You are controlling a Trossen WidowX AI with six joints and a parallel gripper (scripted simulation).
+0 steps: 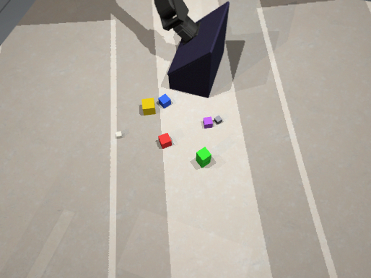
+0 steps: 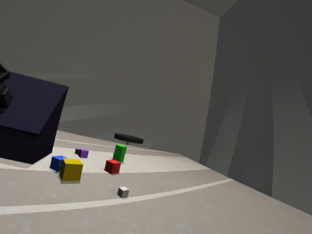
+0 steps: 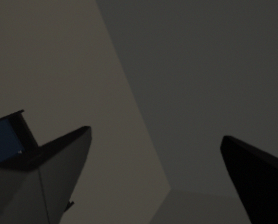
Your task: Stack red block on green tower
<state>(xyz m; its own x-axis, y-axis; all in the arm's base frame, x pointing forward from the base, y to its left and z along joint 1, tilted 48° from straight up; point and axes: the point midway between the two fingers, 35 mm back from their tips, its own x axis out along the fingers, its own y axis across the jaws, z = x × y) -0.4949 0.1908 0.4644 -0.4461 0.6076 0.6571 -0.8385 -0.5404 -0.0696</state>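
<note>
Right now the red block is 900 mm ahead of my gripper tip, 530 mm below it and 190 mm to the left of it. Also, from my gripper tip: small grey block: 800 mm ahead, 530 mm below, 340 mm to the left; then yellow block: 800 mm ahead, 520 mm below, 120 mm to the left; then blue block: 760 mm ahead, 530 mm below, 160 mm to the left.
</note>
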